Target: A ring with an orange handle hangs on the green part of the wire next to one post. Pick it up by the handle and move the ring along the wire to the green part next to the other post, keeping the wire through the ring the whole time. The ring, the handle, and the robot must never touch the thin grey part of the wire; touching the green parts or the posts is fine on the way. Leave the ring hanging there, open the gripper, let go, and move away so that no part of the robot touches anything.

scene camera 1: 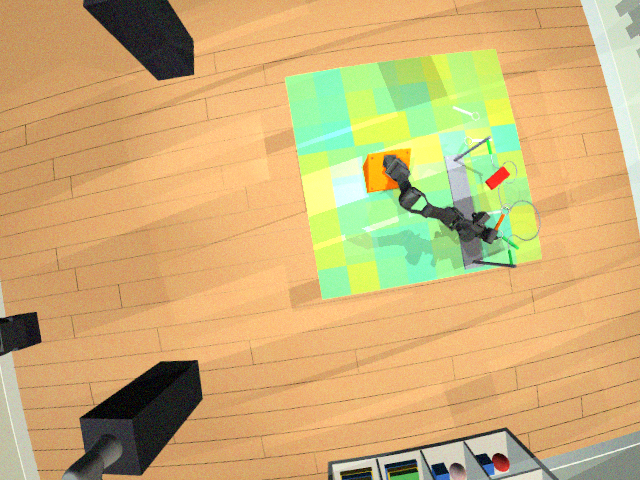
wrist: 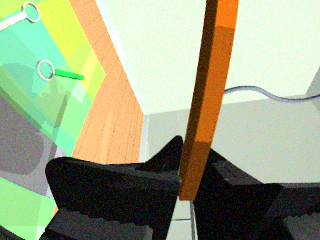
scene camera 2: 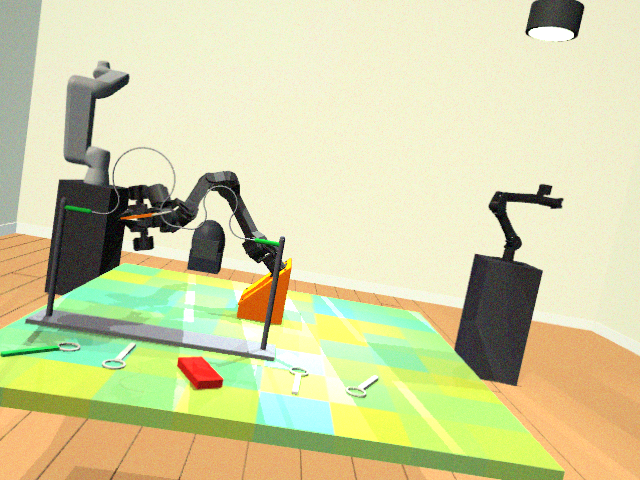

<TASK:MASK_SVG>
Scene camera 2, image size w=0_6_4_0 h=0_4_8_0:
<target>gripper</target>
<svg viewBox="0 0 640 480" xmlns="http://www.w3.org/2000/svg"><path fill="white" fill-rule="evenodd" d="M173 227L166 224L161 215L136 218L137 221L117 220L129 228L131 233L140 232L140 237L132 240L134 251L153 250L155 248L154 236L147 236L148 228L160 227L161 233L173 232ZM163 215L165 221L172 225L172 214ZM161 208L147 208L147 204L144 204L143 199L149 199L147 185L128 187L128 198L137 201L135 201L135 205L128 205L128 209L118 215L117 218L161 213Z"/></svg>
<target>red block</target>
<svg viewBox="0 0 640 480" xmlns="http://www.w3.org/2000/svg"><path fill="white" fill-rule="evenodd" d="M177 358L176 365L197 390L223 387L224 378L202 356Z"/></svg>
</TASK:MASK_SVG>
